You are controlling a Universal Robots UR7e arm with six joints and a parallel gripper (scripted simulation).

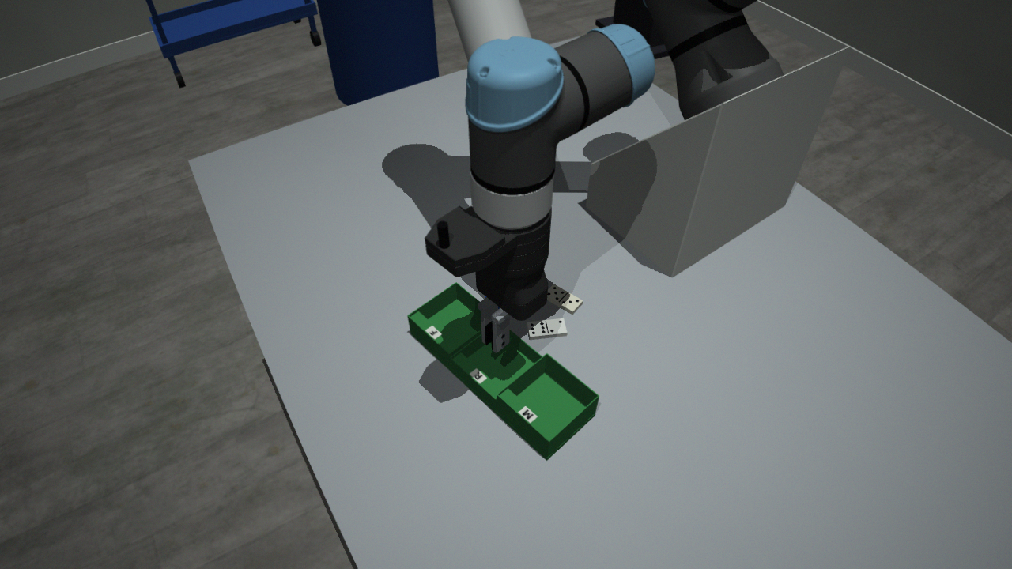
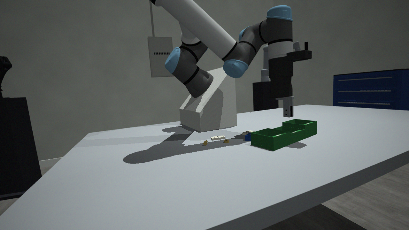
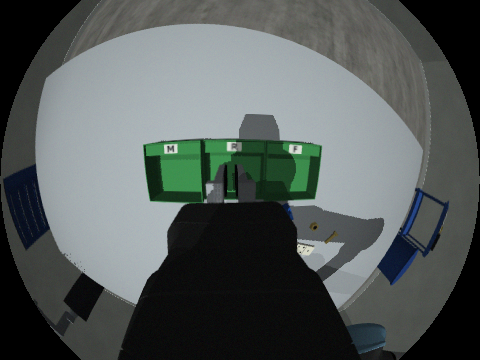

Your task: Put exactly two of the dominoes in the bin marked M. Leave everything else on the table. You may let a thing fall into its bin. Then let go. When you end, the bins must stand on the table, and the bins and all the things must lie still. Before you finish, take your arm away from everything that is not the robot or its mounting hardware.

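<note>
Right now my hand is 70 mm above the green three-part bin and 10 mm to the left of it. Also, from my hand: brass nut (200 mm to the right, 90 mm below, 70 mm behind); then brass bolt (270 mm to the right, 90 mm below, 80 mm behind); then blue battery (100 mm to the right, 80 mm below, 70 mm behind).
</note>
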